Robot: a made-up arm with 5 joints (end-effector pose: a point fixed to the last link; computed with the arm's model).
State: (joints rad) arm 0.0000 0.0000 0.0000 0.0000 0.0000
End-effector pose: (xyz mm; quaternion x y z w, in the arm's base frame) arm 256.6 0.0 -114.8 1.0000 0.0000 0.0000 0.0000
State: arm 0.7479 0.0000 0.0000 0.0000 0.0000
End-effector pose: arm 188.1 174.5 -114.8 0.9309 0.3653 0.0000 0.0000
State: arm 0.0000 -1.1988 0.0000 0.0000 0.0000
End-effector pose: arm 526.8 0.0 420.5 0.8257 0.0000 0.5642 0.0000
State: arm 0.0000 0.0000 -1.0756 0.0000 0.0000
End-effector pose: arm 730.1 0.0 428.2 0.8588 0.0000 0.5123 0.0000
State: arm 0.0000 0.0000 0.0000 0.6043 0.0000
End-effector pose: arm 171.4 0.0 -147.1 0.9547 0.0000 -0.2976 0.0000
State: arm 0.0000 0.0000 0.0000 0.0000 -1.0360
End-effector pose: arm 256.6 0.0 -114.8 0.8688 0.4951 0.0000 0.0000
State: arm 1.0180 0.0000 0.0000 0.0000 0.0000
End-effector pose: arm 134.8 218.4 -114.8 0.8732 0.4873 0.0000 0.0000
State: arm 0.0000 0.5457 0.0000 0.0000 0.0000
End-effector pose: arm -22.1 0.0 -180.4 0.9630 0.0000 -0.2695 0.0000
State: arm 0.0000 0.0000 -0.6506 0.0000 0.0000
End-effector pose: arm 616.9 0.0 154.0 0.9476 0.0000 0.3196 0.0000
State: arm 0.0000 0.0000 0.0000 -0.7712 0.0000
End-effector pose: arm 313.9 0.0 -14.9 0.9266 0.0000 0.3761 0.0000
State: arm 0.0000 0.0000 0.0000 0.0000 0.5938
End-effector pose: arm 256.6 0.0 -114.8 0.9562 -0.2926 0.0000 0.0000
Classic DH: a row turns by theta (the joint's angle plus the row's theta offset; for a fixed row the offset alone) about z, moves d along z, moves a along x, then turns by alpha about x. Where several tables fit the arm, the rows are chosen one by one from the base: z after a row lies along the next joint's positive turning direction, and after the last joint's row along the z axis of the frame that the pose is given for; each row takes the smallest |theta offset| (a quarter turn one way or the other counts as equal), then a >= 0, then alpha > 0; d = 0 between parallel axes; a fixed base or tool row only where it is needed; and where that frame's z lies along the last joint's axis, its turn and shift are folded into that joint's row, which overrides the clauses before.
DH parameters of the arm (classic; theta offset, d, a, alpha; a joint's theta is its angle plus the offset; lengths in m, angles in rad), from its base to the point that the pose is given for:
joint 1: 0 0.3505 0 -1.5708
joint 2: -1.3849 0 0.2067 0
joint 3: -0.4085 0 -0.5618 0
joint 4: -1.3482 0 -0.0944 1.5708
joint 5: 3.1416 0.1205 0 0

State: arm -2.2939 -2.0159 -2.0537 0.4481 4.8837
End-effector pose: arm 563.8 638.9 590.0 -0.2143 0.1028 -0.2646 0.9346
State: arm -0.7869 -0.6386 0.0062 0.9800 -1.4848
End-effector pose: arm 269.2 -270.0 22.3 -0.9256 -0.3368 0.0729 0.1568
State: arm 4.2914 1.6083 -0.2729 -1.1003 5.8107
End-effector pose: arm 97.5 217.8 -82.9 -0.7201 0.6839 0.0390 0.1106
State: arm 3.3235 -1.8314 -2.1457 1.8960 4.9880
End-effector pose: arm 626.2 115.2 751.9 0.3405 -0.3740 -0.4558 0.7325
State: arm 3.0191 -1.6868 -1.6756 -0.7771 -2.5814
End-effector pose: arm 595.2 -73.3 858.4 -0.4509 0.1602 -0.8571 0.1906
